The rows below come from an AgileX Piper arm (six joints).
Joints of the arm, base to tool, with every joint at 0 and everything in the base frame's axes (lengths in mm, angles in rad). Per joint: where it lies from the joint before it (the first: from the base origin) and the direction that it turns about. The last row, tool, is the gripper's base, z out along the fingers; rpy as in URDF.
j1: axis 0 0 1 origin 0 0 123
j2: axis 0 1 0 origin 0 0 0
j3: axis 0 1 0 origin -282.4 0 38.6
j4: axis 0.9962 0 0.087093 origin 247.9 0 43.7
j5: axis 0 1 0 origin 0 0 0
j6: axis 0.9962 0 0.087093 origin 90.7 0 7.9
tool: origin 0 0 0 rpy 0 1.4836 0
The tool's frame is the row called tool.
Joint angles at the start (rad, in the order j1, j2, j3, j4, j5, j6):
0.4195 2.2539 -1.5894 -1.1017 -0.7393 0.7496
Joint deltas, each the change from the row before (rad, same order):
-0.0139 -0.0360 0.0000 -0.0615 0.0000 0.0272
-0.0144 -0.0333 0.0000 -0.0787 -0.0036 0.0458
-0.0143 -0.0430 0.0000 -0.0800 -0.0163 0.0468
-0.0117 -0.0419 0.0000 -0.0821 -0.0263 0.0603
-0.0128 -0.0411 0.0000 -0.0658 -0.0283 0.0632
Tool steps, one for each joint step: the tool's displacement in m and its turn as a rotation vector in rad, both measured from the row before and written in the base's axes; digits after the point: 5 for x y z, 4 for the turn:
-0.00113 -0.00633 0.01509 -0.0206 -0.0302 0.0147
-0.00204 -0.00646 0.01276 -0.0269 -0.0176 0.0206
-0.00423 -0.00660 0.01755 -0.0204 -0.0266 0.0290
-0.00613 -0.00547 0.01658 -0.0167 -0.0131 0.0361
-0.00611 -0.00623 0.01644 -0.0062 -0.0023 0.0271

